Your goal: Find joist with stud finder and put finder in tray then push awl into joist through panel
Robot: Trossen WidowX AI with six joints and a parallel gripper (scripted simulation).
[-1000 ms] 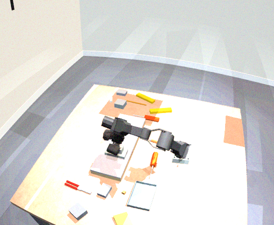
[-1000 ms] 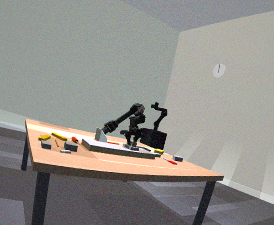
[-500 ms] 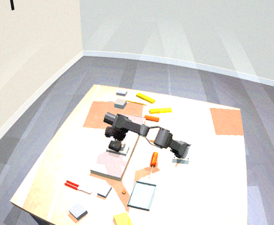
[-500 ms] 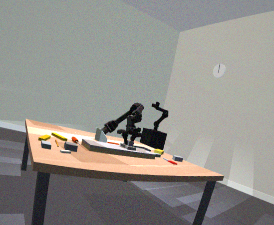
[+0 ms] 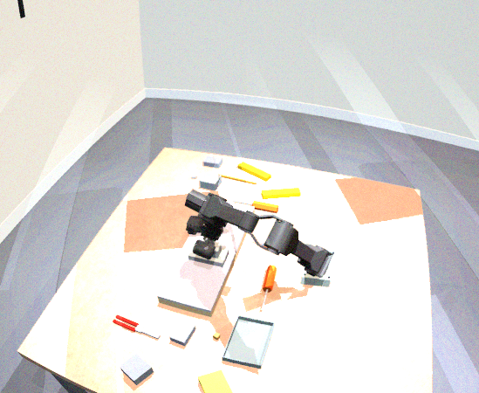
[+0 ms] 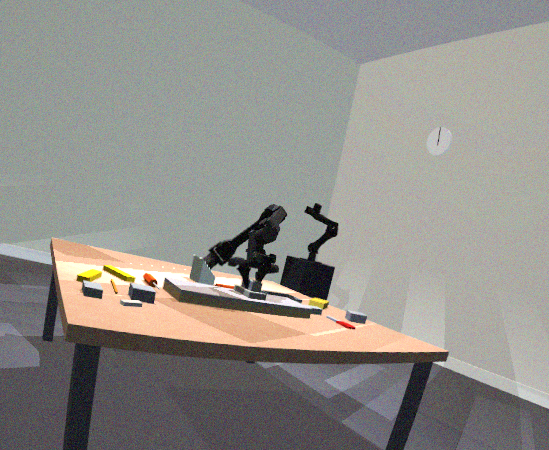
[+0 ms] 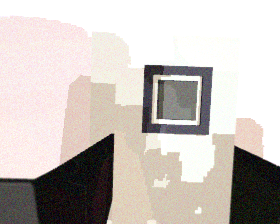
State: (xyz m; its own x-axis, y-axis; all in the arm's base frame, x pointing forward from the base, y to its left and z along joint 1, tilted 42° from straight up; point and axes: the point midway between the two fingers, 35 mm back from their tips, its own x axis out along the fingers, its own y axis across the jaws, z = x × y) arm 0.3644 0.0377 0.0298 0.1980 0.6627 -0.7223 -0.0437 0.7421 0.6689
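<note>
Now: gripper tip 28 cm to the right of the tray, 24 cm past it and 5 cm above it. Also, from my gripper tip: square indicator window (3 cm above, 2 cm ahead); then stud finder (2 cm above, 1 cm ahead); then awl (17 cm behind, 14 cm to the right, 6 cm below).
</note>
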